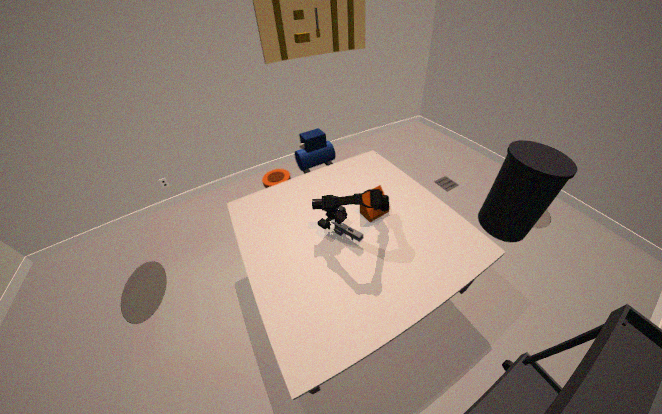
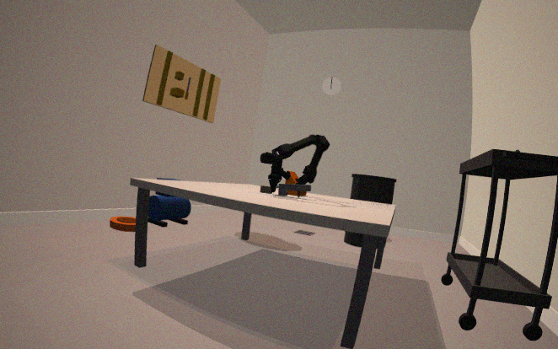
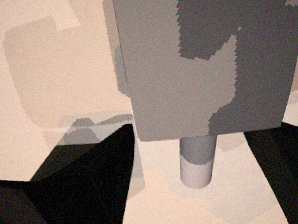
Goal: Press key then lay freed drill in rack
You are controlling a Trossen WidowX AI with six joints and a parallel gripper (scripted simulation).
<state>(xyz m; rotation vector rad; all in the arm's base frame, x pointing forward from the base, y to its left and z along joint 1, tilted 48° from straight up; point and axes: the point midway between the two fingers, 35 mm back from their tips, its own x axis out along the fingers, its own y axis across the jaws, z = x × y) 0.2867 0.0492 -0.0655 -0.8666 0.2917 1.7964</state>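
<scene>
Right now the drill is 3 cm behind my gripper tip, 5 cm to the left of it and 4 cm above it. From my gripper tip the other things lie so: grey rack (5 cm behind, 8 cm to the right); then grey block (5 cm behind, 10 cm to the left, 3 cm above).
</scene>
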